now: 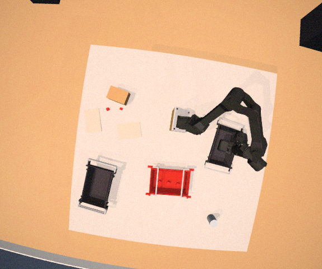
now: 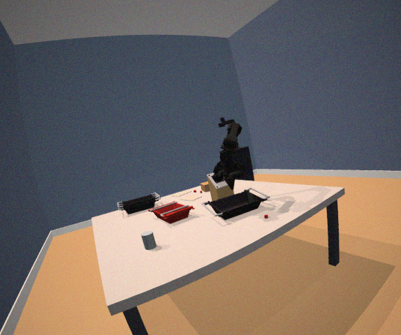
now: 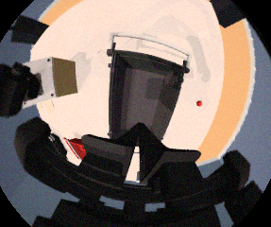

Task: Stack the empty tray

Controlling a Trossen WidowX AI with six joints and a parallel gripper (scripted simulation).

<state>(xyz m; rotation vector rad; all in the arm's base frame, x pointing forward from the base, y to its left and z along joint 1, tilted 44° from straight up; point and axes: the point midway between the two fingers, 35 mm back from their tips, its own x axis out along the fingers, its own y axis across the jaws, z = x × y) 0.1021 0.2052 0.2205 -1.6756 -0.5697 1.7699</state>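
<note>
My gripper tip is now 8 cm above the black tray. Round my gripper tip: grey cylinder 50 cm ahead, 3 cm to the left, 9 cm below; tan box 22 cm behind, 69 cm to the right, 10 cm below.
</note>
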